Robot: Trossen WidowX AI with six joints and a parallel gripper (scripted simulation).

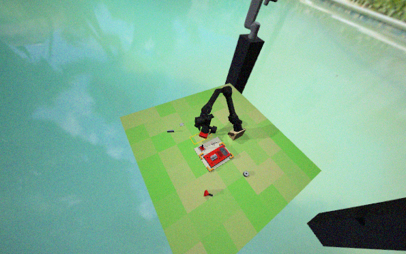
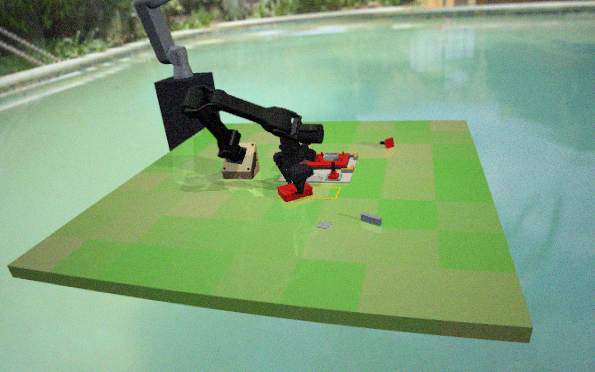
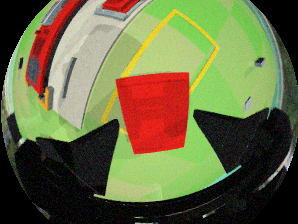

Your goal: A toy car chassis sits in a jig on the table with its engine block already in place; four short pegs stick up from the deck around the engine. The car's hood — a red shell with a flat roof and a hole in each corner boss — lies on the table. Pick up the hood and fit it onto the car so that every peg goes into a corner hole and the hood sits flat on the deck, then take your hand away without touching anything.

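Now: the red hood right at my gripper tip. From my gripper tip the other things lie so: grey chip: 17 cm to the right, 15 cm ahead, 2 cm below; then grey wheel: 46 cm to the left, 13 cm behind, 1 cm below; then grey engine block: 25 cm to the left, 4 cm ahead.
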